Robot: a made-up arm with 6 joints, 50 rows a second.
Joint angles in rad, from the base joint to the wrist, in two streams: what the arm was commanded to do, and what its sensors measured. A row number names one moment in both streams.
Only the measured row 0 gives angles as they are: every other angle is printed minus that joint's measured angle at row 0.
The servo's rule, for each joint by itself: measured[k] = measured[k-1] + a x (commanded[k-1-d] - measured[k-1]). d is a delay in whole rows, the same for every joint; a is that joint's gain. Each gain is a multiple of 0.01, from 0.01 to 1. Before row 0 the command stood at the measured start. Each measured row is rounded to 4 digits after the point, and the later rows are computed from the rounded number. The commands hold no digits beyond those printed.
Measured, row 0: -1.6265 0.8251 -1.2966 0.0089 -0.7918 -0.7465
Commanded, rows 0 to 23: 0.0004 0.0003 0.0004 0.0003 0.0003 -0.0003; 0.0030 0.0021 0.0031 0.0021 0.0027 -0.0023; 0.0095 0.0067 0.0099 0.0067 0.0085 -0.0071; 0.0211 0.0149 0.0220 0.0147 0.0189 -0.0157; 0.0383 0.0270 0.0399 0.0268 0.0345 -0.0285; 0.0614 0.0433 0.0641 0.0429 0.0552 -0.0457; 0.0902 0.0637 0.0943 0.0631 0.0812 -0.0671; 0.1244 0.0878 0.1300 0.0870 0.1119 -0.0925; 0.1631 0.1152 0.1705 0.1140 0.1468 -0.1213; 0.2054 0.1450 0.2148 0.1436 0.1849 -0.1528; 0.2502 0.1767 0.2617 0.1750 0.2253 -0.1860; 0.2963 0.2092 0.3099 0.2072 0.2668 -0.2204; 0.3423 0.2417 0.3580 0.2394 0.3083 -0.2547; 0.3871 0.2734 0.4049 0.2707 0.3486 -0.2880; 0.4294 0.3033 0.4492 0.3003 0.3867 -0.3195; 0.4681 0.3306 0.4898 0.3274 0.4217 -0.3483; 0.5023 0.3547 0.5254 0.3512 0.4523 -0.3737; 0.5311 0.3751 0.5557 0.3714 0.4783 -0.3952; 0.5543 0.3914 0.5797 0.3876 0.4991 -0.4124; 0.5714 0.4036 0.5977 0.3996 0.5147 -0.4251; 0.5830 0.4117 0.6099 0.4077 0.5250 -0.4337; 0.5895 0.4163 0.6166 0.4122 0.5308 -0.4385; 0.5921 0.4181 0.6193 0.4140 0.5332 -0.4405; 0.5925 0.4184 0.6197 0.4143 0.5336 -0.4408
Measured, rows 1 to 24: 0.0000 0.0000 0.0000 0.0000 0.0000 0.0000; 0.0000 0.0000 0.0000 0.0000 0.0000 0.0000; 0.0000 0.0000 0.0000 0.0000 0.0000 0.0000; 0.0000 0.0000 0.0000 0.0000 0.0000 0.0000; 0.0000 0.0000 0.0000 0.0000 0.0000 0.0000; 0.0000 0.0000 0.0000 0.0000 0.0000 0.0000; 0.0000 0.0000 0.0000 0.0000 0.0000 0.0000; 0.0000 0.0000 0.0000 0.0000 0.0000 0.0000; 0.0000 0.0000 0.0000 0.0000 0.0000 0.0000; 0.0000 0.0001 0.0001 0.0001 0.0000 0.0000; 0.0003 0.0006 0.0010 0.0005 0.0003 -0.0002; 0.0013 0.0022 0.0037 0.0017 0.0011 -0.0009; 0.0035 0.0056 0.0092 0.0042 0.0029 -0.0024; 0.0073 0.0114 0.0184 0.0085 0.0061 -0.0050; 0.0133 0.0200 0.0321 0.0150 0.0110 -0.0091; 0.0218 0.0318 0.0508 0.0241 0.0180 -0.0149; 0.0331 0.0469 0.0746 0.0361 0.0274 -0.0227; 0.0474 0.0653 0.1034 0.0509 0.0393 -0.0326; 0.0648 0.0868 0.1368 0.0685 0.0539 -0.0446; 0.0852 0.1111 0.1743 0.0887 0.0710 -0.0587; 0.1084 0.1376 0.2150 0.1112 0.0906 -0.0749; 0.1341 0.1657 0.2579 0.1356 0.1124 -0.0929; 0.1619 0.1948 0.3020 0.1613 0.1360 -0.1124; 0.1913 0.2241 0.3462 0.1877 0.1611 -0.1331
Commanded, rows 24 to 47: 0.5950 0.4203 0.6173 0.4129 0.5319 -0.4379; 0.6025 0.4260 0.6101 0.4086 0.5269 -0.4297; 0.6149 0.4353 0.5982 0.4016 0.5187 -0.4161; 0.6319 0.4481 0.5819 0.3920 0.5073 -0.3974; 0.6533 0.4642 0.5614 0.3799 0.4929 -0.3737; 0.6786 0.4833 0.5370 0.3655 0.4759 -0.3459; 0.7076 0.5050 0.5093 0.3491 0.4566 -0.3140; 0.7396 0.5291 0.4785 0.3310 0.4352 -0.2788; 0.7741 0.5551 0.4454 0.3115 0.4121 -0.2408; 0.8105 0.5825 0.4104 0.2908 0.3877 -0.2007; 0.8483 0.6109 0.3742 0.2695 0.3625 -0.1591; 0.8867 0.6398 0.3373 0.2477 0.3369 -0.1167; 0.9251 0.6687 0.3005 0.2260 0.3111 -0.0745; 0.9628 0.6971 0.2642 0.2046 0.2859 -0.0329; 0.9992 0.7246 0.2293 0.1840 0.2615 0.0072; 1.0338 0.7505 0.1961 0.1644 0.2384 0.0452; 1.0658 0.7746 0.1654 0.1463 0.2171 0.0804; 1.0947 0.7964 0.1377 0.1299 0.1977 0.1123; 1.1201 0.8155 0.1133 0.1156 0.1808 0.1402; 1.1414 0.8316 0.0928 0.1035 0.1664 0.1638; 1.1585 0.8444 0.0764 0.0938 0.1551 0.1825; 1.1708 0.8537 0.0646 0.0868 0.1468 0.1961; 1.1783 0.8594 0.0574 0.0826 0.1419 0.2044; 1.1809 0.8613 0.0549 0.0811 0.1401 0.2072
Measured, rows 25 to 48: 0.2217 0.2529 0.3893 0.2142 0.1872 -0.1546; 0.2526 0.2804 0.4301 0.2402 0.2137 -0.1765; 0.2832 0.3060 0.4678 0.2651 0.2402 -0.1984; 0.3130 0.3291 0.5014 0.2884 0.2661 -0.2198; 0.3414 0.3492 0.5303 0.3095 0.2910 -0.2403; 0.3680 0.3661 0.5542 0.3282 0.3144 -0.2596; 0.3924 0.3797 0.5729 0.3442 0.3360 -0.2775; 0.4144 0.3901 0.5868 0.3575 0.3557 -0.2938; 0.4340 0.3977 0.5967 0.3683 0.3735 -0.3085; 0.4517 0.4038 0.6029 0.3768 0.3893 -0.3214; 0.4683 0.4098 0.6051 0.3828 0.4031 -0.3322; 0.4844 0.4167 0.6030 0.3864 0.4147 -0.3406; 0.5006 0.4252 0.5967 0.3875 0.4240 -0.3463; 0.5174 0.4357 0.5861 0.3861 0.4309 -0.3490; 0.5351 0.4486 0.5714 0.3822 0.4354 -0.3487; 0.5541 0.4638 0.5528 0.3759 0.4375 -0.3452; 0.5745 0.4814 0.5305 0.3674 0.4373 -0.3386; 0.5965 0.5013 0.5050 0.3568 0.4348 -0.3288; 0.6200 0.5232 0.4766 0.3443 0.4301 -0.3160; 0.6451 0.5469 0.4459 0.3301 0.4233 -0.3003; 0.6717 0.5720 0.4133 0.3144 0.4147 -0.2819; 0.6996 0.5981 0.3795 0.2976 0.4043 -0.2612; 0.7286 0.6248 0.3449 0.2799 0.3925 -0.2384; 0.7584 0.6517 0.3102 0.2617 0.3794 -0.2138
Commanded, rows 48 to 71: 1.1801 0.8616 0.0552 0.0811 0.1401 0.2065; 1.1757 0.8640 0.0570 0.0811 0.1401 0.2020; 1.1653 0.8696 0.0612 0.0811 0.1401 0.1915; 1.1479 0.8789 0.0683 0.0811 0.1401 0.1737; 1.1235 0.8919 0.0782 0.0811 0.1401 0.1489; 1.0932 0.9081 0.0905 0.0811 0.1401 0.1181; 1.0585 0.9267 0.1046 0.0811 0.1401 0.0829; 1.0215 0.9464 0.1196 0.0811 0.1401 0.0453; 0.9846 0.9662 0.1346 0.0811 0.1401 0.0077; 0.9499 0.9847 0.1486 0.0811 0.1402 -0.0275; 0.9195 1.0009 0.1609 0.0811 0.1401 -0.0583; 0.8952 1.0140 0.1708 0.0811 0.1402 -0.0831; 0.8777 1.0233 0.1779 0.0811 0.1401 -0.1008; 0.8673 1.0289 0.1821 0.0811 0.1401 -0.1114; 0.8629 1.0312 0.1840 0.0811 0.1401 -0.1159; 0.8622 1.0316 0.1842 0.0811 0.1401 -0.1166; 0.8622 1.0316 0.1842 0.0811 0.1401 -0.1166; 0.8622 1.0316 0.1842 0.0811 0.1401 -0.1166; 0.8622 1.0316 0.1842 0.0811 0.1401 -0.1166; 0.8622 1.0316 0.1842 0.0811 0.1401 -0.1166; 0.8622 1.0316 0.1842 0.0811 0.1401 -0.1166; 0.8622 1.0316 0.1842 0.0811 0.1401 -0.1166; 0.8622 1.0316 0.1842 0.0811 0.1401 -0.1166; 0.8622 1.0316 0.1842 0.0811 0.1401 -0.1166
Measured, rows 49 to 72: 0.7887 0.6784 0.2760 0.2432 0.3653 -0.1879; 0.8192 0.7044 0.2428 0.2248 0.3505 -0.1611; 0.8495 0.7292 0.2113 0.2068 0.3352 -0.1338; 0.8793 0.7525 0.1819 0.1895 0.3198 -0.1064; 0.9081 0.7739 0.1552 0.1732 0.3045 -0.0794; 0.9356 0.7929 0.1316 0.1581 0.2896 -0.0532; 0.9615 0.8093 0.1115 0.1446 0.2753 -0.0283; 0.9853 0.8228 0.0953 0.1328 0.2620 -0.0050; 1.0068 0.8332 0.0832 0.1230 0.2498 0.0162; 1.0259 0.8409 0.0748 0.1150 0.2388 0.0352; 1.0424 0.8471 0.0695 0.1086 0.2289 0.0519; 1.0559 0.8532 0.0670 0.1034 0.2200 0.0659; 1.0660 0.8601 0.0674 0.0992 0.2120 0.0767; 1.0723 0.8687 0.0706 0.0958 0.2048 0.0839; 1.0746 0.8793 0.0766 0.0930 0.1983 0.0873; 1.0728 0.8921 0.0850 0.0907 0.1925 0.0869; 1.0672 0.9068 0.0954 0.0889 0.1873 0.0827; 1.0581 0.9228 0.1072 0.0874 0.1826 0.0752; 1.0462 0.9395 0.1196 0.0862 0.1784 0.0649; 1.0323 0.9561 0.1320 0.0852 0.1746 0.0526; 1.0172 0.9717 0.1436 0.0844 0.1712 0.0390; 1.0019 0.9856 0.1539 0.0838 0.1681 0.0250; 0.9871 0.9973 0.1624 0.0833 0.1653 0.0114; 0.9734 1.0065 0.1689 0.0829 0.1628 -0.0013
